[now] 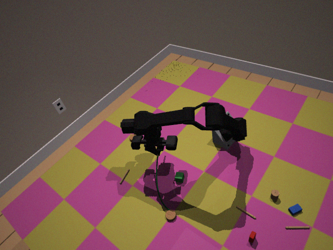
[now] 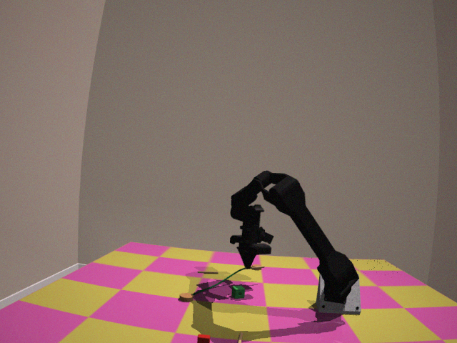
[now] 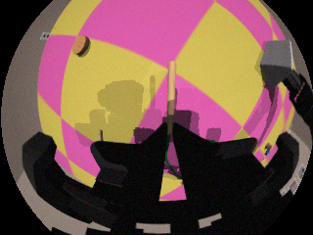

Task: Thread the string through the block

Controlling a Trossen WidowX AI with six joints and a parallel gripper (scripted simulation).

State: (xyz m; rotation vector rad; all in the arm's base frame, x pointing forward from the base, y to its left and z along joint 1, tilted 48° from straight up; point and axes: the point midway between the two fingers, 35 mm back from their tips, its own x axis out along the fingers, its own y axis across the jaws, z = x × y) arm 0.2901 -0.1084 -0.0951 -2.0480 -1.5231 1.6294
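The thin wooden stick lies 10 mm behind my gripper tip and 10 mm to the right of it. Round my gripper tip: round wooden button: 140 mm ahead, 220 mm to the left, 50 mm below; then red block: 10 mm ahead, 480 mm to the left, 40 mm below; then green block: 130 mm to the left, 40 mm below.
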